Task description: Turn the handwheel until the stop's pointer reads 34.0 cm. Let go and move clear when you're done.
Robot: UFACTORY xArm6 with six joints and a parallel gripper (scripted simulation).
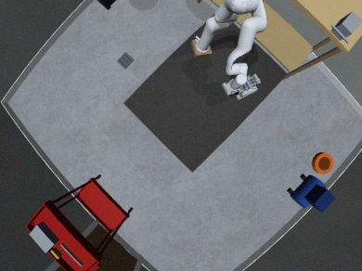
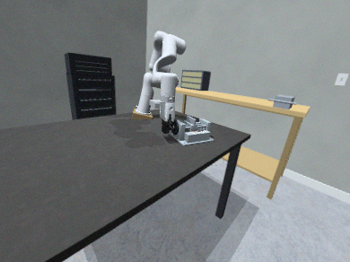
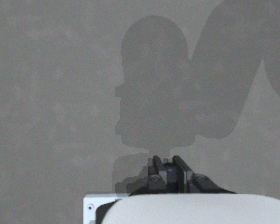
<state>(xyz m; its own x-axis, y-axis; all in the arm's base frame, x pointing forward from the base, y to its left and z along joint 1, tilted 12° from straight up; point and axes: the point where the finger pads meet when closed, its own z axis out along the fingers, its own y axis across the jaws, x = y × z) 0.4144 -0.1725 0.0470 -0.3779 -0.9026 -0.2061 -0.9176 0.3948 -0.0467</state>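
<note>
Now: hand 120 mm to the right of the sliding stop, 90 mm short of it and 30 mm below it. From my hand the other things lie so: upright knob: 10 mm to the left; handwheel: 20 mm to the left, 10 mm ahead.
</note>
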